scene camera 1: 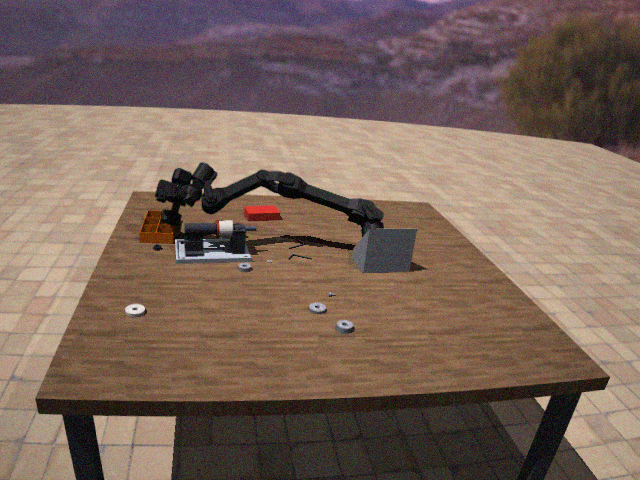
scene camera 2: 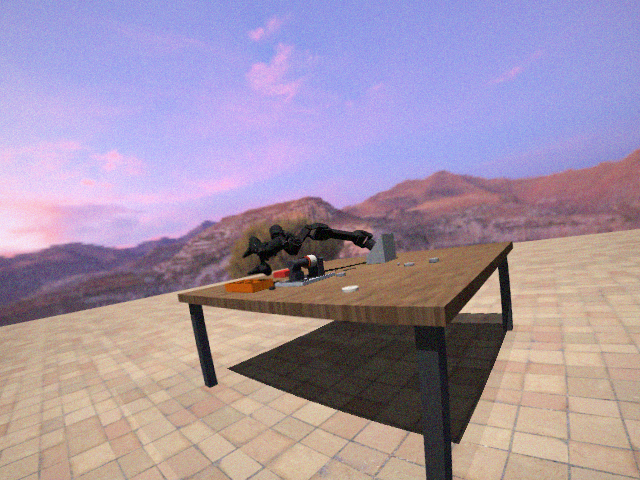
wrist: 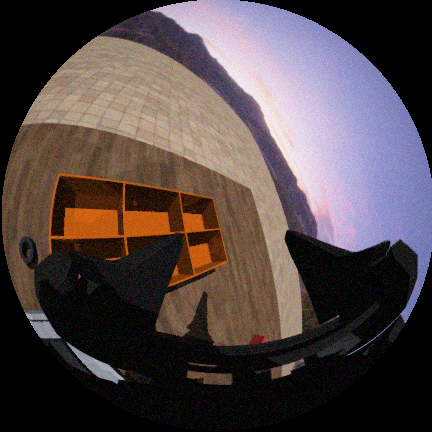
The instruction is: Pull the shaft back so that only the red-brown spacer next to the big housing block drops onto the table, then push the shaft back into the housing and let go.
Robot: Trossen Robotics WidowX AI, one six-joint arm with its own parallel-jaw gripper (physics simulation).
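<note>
A dark cylindrical housing block stands on a light grey baseplate. A thin red-brown spacer sits against its right end in scene camera 1, with a white spacer beside it. Both are up on the shaft line, between the housing and a dark upright support. The thin grey shaft end sticks out beyond the support. My gripper is open and empty, above the orange tray and left of the housing in scene camera 1, touching neither. The shaft inside the housing is hidden.
The divided orange tray is below the gripper. A small black ring lies beside it. A red box stands behind the fixture. A grey wedge stands near the arm base. Loose rings and hex keys lie around.
</note>
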